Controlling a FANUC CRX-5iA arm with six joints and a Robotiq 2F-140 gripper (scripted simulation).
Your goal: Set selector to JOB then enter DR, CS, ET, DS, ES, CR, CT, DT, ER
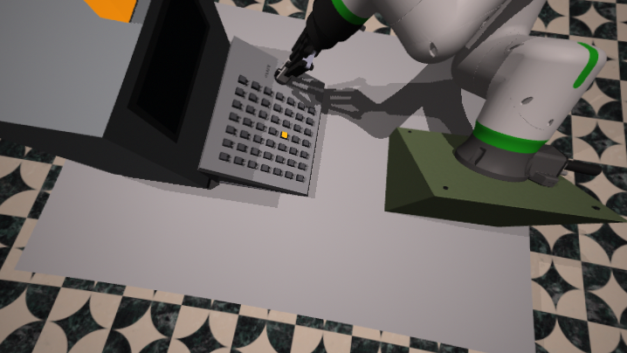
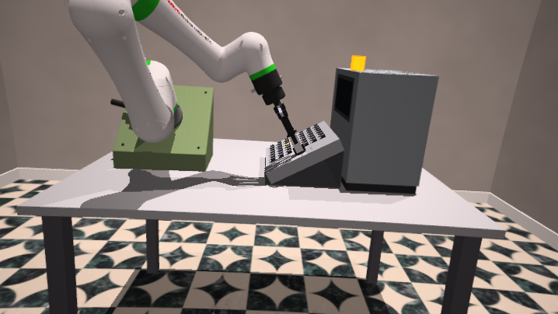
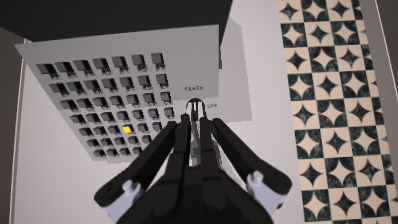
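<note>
Now: hand 20 mm short of the black selector knob and 20 mm above it. From my hand the other things lie so: key: 160 mm to the left, 50 mm below, 40 mm behind; then grey keypad: 120 mm to the left, 70 mm below, 20 mm ahead.
</note>
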